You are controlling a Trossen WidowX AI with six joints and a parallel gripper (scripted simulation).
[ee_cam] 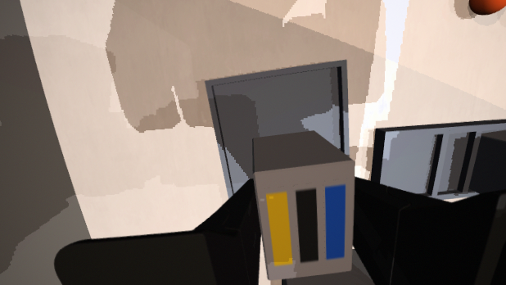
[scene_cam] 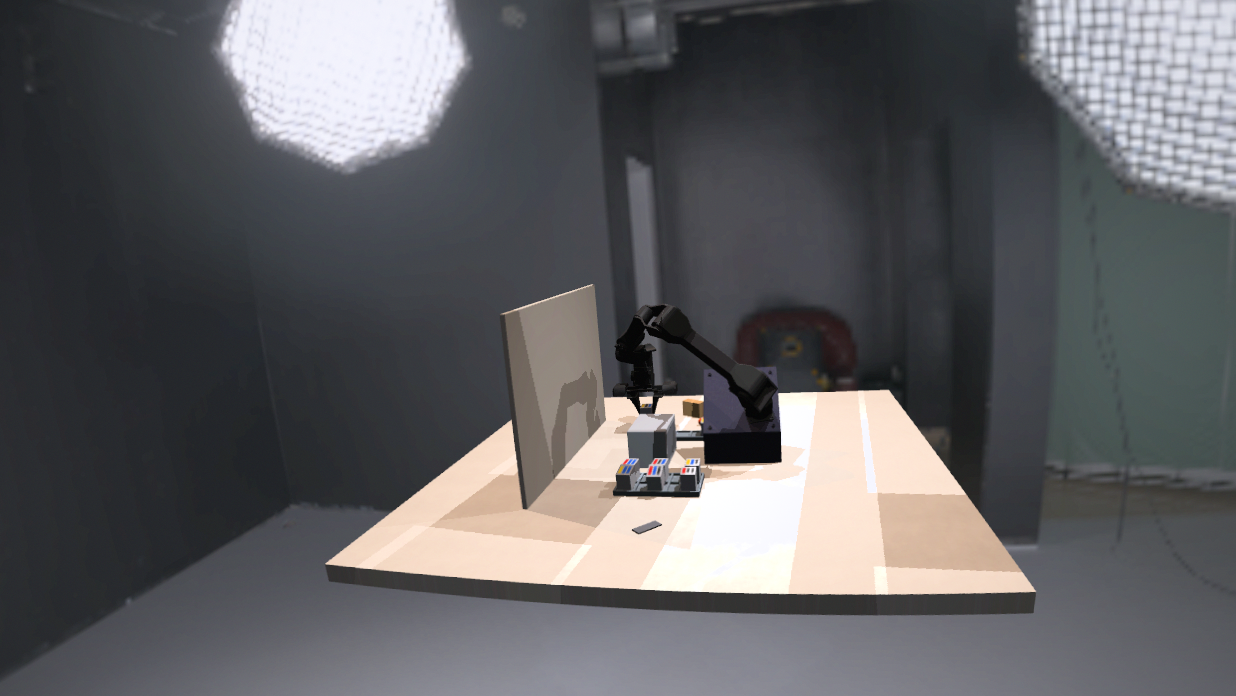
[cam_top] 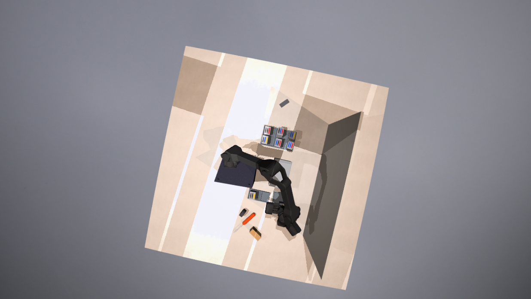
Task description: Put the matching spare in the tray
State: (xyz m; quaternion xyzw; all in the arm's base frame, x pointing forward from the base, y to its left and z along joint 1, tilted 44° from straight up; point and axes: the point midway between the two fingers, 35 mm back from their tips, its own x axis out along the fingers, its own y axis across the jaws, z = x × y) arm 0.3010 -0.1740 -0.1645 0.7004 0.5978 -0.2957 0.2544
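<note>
Now: the flat grey tray 60 mm below my gripper tip and 10 mm to the left of it. From my gripper tip the other things lie so: brown block 180 mm to the right, 150 mm behind, 30 mm below; then grey mounted unit 200 mm to the left, 20 mm behind, 10 mm below; then dark holder 140 mm behind, 50 mm below, 40 mm to the left.
</note>
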